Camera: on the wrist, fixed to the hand. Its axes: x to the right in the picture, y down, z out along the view.
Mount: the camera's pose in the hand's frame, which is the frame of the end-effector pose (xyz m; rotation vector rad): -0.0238 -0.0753 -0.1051 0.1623 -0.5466 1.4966
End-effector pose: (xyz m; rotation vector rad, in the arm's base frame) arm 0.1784 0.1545 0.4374 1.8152 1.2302 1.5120
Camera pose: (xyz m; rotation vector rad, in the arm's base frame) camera 0.0545 0.1516 0.3936 -2.6366 0.4316 -1.0032
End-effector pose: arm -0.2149 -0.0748 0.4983 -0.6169 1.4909 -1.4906
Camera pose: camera -0.3122 -0.0126 0.5612 0.2419 0.8998 -0.2037
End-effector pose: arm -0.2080 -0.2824 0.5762 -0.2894 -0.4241 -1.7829
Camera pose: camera -0.2721 -0.2907 0.4617 -0.7340 -0.5105 -0.1846
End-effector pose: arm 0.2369 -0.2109 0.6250 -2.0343 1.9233 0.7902
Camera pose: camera 0.3339 -0.2365 0.7100 0.0927 2.6853 1.1398
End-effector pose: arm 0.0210 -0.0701 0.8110 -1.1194 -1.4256 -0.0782
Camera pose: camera 0.0437 -0.1903 0.8591 -1.8708 -0.6737 1.4445
